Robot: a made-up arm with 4 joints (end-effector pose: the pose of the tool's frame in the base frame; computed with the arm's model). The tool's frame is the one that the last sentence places.
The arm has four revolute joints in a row. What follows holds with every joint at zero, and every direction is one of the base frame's.
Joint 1 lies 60 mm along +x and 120 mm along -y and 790 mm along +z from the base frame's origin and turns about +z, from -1.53 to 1.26 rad.
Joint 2 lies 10 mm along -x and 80 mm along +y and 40 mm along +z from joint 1 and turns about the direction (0.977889, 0.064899, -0.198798), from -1.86 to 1.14 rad.
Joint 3 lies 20 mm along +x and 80 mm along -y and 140 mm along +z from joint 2 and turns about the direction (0.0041, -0.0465, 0.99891), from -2.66 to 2.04 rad.
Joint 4 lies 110 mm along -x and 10 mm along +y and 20 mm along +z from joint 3 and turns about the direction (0.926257, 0.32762, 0.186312), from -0.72 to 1.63 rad.
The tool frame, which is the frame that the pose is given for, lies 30 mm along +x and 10 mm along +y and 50 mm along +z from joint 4; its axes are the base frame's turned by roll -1.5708, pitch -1.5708 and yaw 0 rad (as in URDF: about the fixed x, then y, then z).
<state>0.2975 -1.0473 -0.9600 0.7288</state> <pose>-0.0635 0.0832 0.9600 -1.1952 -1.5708 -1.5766</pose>
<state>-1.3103 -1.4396 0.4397 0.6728</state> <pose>0.2758 0.0209 0.9791 -2.2175 -0.1744 -0.6237</pose>
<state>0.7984 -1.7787 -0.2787 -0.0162</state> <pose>-0.2163 -0.0131 0.8422 0.6788 2.8639 0.0945</pose>
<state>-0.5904 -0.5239 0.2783 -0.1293</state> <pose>0.0519 0.0138 1.0498 -1.8654 -1.4250 -0.8994</pose>
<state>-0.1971 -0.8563 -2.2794 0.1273</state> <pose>0.1570 0.0909 0.9955 1.2397 0.1045 1.7680</pose>
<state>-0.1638 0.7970 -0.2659 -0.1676</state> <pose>-0.0215 -0.1921 0.9623 -1.1545 -0.3241 -1.7569</pose>
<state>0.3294 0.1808 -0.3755 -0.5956</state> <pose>-0.0018 -0.1012 1.0303 -1.6086 -1.4773 -1.1801</pose>
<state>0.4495 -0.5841 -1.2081 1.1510</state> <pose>-0.0382 0.0049 1.0028 -0.6587 -0.7510 -1.8073</pose>
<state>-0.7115 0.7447 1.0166 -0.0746</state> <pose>-0.0988 -0.1864 0.8966 -0.4834 -1.2984 -1.7164</pose>
